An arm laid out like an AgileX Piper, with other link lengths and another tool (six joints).
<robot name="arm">
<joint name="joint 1" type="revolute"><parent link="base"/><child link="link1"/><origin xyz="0.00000 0.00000 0.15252" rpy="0.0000 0.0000 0.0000"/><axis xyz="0 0 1"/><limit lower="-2.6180" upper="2.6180"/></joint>
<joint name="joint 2" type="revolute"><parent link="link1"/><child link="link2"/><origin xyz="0.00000 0.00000 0.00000" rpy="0.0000 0.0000 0.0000"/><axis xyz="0 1 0"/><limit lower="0.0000" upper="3.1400"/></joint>
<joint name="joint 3" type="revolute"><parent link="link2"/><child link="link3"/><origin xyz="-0.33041 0.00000 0.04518" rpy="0.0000 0.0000 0.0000"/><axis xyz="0 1 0"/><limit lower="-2.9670" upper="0.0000"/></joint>
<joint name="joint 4" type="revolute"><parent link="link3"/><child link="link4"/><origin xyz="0.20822 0.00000 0.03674" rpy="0.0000 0.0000 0.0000"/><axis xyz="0.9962 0 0.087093"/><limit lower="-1.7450" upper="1.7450"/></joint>
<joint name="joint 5" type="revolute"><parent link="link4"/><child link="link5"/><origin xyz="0.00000 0.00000 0.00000" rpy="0.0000 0.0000 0.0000"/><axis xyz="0 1 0"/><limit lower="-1.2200" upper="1.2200"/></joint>
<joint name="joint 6" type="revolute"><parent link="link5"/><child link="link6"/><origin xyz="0.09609 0.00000 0.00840" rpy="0.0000 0.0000 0.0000"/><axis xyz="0.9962 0 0.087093"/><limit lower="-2.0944" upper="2.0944"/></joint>
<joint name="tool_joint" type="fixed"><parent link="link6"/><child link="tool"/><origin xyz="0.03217 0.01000 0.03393" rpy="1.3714 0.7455 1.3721"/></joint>
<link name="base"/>
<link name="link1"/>
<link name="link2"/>
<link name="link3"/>
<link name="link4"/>
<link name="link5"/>
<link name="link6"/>
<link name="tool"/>
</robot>
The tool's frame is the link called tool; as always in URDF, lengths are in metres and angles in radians.
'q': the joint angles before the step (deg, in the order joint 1, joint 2, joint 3, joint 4, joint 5, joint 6). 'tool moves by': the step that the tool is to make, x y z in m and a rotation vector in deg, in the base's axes. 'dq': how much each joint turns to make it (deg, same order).
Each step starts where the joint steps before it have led.
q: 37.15 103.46 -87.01 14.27 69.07 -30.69
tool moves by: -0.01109 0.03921 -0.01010 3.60 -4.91 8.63
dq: 5.19 2.55 -0.01 1.36 -7.48 -5.92
